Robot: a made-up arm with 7 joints. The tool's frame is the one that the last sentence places.
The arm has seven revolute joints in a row. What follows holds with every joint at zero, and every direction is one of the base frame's.
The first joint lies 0.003 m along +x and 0.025 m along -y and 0.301 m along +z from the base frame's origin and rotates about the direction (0, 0.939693, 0.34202).
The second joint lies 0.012 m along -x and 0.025 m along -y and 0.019 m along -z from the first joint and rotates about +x.
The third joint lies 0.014 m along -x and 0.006 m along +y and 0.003 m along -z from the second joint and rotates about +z.
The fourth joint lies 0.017 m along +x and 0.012 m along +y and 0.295 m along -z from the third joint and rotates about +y.
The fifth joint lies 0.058 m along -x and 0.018 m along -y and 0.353 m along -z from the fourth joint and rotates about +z.
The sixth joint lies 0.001 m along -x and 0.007 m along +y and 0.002 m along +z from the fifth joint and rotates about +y.
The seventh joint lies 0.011 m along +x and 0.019 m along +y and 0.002 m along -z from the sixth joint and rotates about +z.
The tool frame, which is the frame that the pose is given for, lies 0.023 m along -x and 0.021 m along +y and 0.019 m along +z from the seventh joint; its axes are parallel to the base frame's.
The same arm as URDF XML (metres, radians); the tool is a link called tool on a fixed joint. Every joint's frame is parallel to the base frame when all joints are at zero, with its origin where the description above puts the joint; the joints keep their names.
<robot name="arm">
  <joint name="joint 1" type="continuous">
    <parent link="base_link"/>
    <child link="link1"/>
    <origin xyz="0.0030 -0.0250 0.3010" rpy="0.0000 0.0000 0.0000"/>
    <axis xyz="0 0.9397 0.342"/>
  </joint>
  <joint name="joint 2" type="continuous">
    <parent link="link1"/>
    <child link="link2"/>
    <origin xyz="-0.0120 -0.0250 -0.0190" rpy="0.0000 0.0000 0.0000"/>
    <axis xyz="1 0 0"/>
  </joint>
  <joint name="joint 3" type="continuous">
    <parent link="link2"/>
    <child link="link3"/>
    <origin xyz="-0.0140 0.0060 -0.0030" rpy="0.0000 0.0000 0.0000"/>
    <axis xyz="0 0 1"/>
  </joint>
  <joint name="joint 4" type="continuous">
    <parent link="link3"/>
    <child link="link4"/>
    <origin xyz="0.0170 0.0120 -0.2950" rpy="0.0000 0.0000 0.0000"/>
    <axis xyz="0 1 0"/>
  </joint>
  <joint name="joint 5" type="continuous">
    <parent link="link4"/>
    <child link="link5"/>
    <origin xyz="-0.0580 -0.0180 -0.3530" rpy="0.0000 0.0000 0.0000"/>
    <axis xyz="0 0 1"/>
  </joint>
  <joint name="joint 6" type="continuous">
    <parent link="link5"/>
    <child link="link6"/>
    <origin xyz="-0.0010 0.0070 0.0020" rpy="0.0000 0.0000 0.0000"/>
    <axis xyz="0 1 0"/>
  </joint>
  <joint name="joint 7" type="continuous">
    <parent link="link6"/>
    <child link="link7"/>
    <origin xyz="0.0110 0.0190 -0.0020" rpy="0.0000 0.0000 0.0000"/>
    <axis xyz="0 0 1"/>
  </joint>
  <joint name="tool_joint" type="fixed">
    <parent link="link7"/>
    <child link="tool"/>
    <origin xyz="-0.0230 0.0210 0.0190" rpy="0.0000 0.0000 0.0000"/>
  </joint>
  <link name="base_link"/>
  <link name="link1"/>
  <link name="link2"/>
  <link name="link3"/>
  <link name="link4"/>
  <link name="link5"/>
  <link name="link6"/>
  <link name="link7"/>
  <link name="tool"/>
</robot>

